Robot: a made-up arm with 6 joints.
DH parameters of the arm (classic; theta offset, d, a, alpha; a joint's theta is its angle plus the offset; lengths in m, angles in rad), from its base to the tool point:
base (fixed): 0.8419 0 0.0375 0
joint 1: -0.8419 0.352 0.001 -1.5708
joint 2: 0.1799 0 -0.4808 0
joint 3: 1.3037 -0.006 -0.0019 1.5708
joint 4: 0 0.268 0.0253 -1.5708
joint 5: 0 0.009 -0.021 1.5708
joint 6: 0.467 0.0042 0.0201 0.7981
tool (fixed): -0.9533 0.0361 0 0
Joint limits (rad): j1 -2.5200..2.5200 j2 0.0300..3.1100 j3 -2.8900..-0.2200 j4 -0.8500..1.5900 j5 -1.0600..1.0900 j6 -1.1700..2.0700
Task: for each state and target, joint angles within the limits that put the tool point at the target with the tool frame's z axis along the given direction. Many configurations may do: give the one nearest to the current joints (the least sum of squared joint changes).
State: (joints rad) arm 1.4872 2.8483 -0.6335 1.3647 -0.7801 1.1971
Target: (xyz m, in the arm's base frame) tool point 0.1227 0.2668 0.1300 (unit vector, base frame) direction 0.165 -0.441 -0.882
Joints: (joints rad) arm 1.2226 3.1081 -0.3166 1.4038 -1.0600 2.0664
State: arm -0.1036 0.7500 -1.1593 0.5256 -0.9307 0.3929
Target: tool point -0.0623 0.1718 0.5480 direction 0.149 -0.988 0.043
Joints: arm -0.9771 0.1115 -0.2361 0.5385 -0.7819 0.4347
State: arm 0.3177 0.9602 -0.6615 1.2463 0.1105 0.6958
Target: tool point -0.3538 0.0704 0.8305 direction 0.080 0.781 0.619
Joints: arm -0.0520 0.2165 -1.3691 1.5900 0.1339 1.3134
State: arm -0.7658 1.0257 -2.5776 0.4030 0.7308 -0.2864
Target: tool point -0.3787 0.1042 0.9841 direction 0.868 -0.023 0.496
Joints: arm -0.1128 0.7415 -2.8251 0.5959 1.0250 0.3386
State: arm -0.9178 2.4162 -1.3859 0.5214 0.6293 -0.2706
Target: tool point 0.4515 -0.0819 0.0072 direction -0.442 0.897 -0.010
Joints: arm -0.3614 3.1047 -1.3372 1.3005 0.8480 0.2982
